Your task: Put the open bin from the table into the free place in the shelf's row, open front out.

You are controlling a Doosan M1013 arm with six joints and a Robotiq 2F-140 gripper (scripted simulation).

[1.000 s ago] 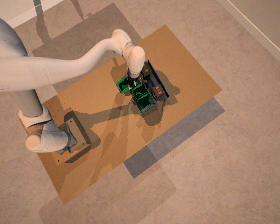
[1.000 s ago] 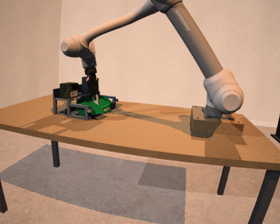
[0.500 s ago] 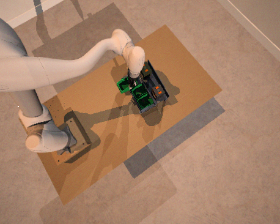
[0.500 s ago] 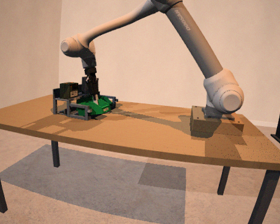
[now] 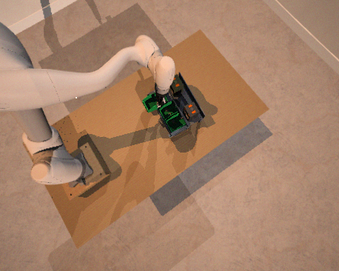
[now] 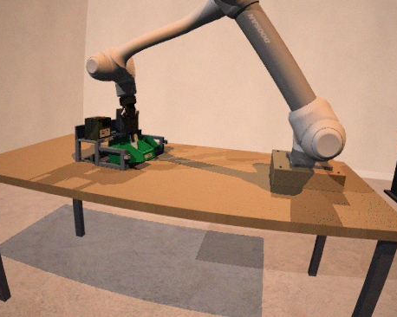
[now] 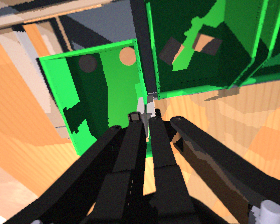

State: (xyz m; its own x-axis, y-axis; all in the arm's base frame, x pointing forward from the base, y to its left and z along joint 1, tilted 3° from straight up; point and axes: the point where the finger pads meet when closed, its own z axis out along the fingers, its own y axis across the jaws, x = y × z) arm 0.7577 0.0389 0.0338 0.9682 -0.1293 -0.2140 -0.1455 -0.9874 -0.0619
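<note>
My hand is 9 cm above the shelf lip, 6 cm to the left of it and 3 cm past it.
</note>
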